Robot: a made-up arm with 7 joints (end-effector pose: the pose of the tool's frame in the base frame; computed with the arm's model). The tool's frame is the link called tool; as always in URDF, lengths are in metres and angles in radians.
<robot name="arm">
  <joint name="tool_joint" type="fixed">
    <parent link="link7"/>
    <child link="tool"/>
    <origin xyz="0 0 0" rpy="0 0 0"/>
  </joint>
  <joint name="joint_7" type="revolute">
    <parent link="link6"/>
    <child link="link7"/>
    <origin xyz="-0.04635 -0.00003 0.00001" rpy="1.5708 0 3.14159"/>
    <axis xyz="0 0 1"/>
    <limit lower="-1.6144" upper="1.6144"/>
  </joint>
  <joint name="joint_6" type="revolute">
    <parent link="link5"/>
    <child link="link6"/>
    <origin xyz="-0.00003 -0.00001 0.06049" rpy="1.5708 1.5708 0"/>
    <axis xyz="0 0 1"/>
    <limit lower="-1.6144" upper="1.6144"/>
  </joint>
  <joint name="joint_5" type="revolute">
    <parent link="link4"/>
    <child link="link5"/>
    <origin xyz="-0.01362 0.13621 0.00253" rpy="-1.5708 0 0"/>
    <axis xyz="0 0 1"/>
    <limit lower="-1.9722" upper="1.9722"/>
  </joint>
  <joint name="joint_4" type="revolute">
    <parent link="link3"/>
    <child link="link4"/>
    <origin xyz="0 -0.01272 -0.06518" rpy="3.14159 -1.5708 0"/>
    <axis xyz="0 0 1"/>
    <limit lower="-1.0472" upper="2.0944"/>
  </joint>
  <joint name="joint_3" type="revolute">
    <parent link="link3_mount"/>
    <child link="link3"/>
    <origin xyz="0.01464 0.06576 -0.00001" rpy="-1.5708 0 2.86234"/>
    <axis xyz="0 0 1"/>
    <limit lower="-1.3" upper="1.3"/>
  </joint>
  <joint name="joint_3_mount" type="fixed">
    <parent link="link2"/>
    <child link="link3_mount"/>
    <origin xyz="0.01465 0.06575 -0.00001" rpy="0 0 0"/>
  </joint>
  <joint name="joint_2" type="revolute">
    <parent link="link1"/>
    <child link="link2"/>
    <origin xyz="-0.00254 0.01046 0.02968" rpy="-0.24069 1.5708 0"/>
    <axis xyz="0 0 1"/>
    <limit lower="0" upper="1.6"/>
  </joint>
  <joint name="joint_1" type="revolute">
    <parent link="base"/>
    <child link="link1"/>
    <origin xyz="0 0 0" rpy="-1.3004 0.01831 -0.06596"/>
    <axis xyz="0 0 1"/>
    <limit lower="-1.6" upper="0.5"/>
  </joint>
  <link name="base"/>
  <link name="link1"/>
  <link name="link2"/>
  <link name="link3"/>
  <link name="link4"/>
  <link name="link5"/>
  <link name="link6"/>
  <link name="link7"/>
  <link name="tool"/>
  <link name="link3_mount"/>
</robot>
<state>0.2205 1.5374 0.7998 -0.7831 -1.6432 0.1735 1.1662</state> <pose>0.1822 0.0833 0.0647 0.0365 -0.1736 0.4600</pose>
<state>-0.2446 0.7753 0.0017 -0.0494 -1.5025 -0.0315 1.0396</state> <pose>0.2656 0.1626 -0.1425 -0.6710 0.3668 0.8987</pose>
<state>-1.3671 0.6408 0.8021 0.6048 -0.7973 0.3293 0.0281</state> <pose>0.3451 0.2568 0.0743 -0.9222 -0.6082 0.1880</pose>
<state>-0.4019 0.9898 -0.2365 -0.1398 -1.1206 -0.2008 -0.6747</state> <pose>0.2805 0.1251 -0.0983 -0.1026 -0.2461 -1.0129</pose>
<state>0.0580 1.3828 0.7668 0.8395 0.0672 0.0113 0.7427</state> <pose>0.1187 0.4397 0.0115 1.3456 0.0160 1.6029</pose>
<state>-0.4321 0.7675 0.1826 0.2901 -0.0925 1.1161 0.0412</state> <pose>0.2632 0.2515 -0.1633 0.4395 1.0644 0.5784</pose>
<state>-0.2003 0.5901 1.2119 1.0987 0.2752 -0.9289 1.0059</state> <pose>0.0591 0.3525 -0.2585 0.5645 -0.3424 1.9150</pose>
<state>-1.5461 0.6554 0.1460 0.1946 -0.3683 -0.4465 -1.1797</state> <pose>0.2823 0.0959 0.2121 0.9933 -1.3859 -0.9634</pose>
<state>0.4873 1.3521 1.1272 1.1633 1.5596 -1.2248 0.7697</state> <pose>-0.0118 0.4414 -0.0388 1.9159 0.3686 -0.1985</pose>
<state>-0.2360 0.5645 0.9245 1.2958 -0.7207 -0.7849 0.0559</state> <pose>0.0464 0.3267 -0.3099 -0.1433 -0.1022 1.5086</pose>
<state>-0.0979 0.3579 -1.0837 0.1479 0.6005 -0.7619 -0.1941</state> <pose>0.0520 -0.0939 -0.2954 0.3894 -0.4777 -1.6650</pose>
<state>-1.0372 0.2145 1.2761 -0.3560 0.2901 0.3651 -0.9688</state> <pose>0.1850 0.2654 -0.0015 0.1323 -0.5563 0.2498</pose>
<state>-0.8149 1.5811 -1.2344 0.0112 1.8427 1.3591 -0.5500</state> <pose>0.2402 0.1926 -0.0918 2.9048 0.1221 1.0134</pose>
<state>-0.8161 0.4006 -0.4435 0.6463 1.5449 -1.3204 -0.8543</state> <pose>0.3054 0.0082 -0.2303 2.0946 -0.2035 -2.3028</pose>
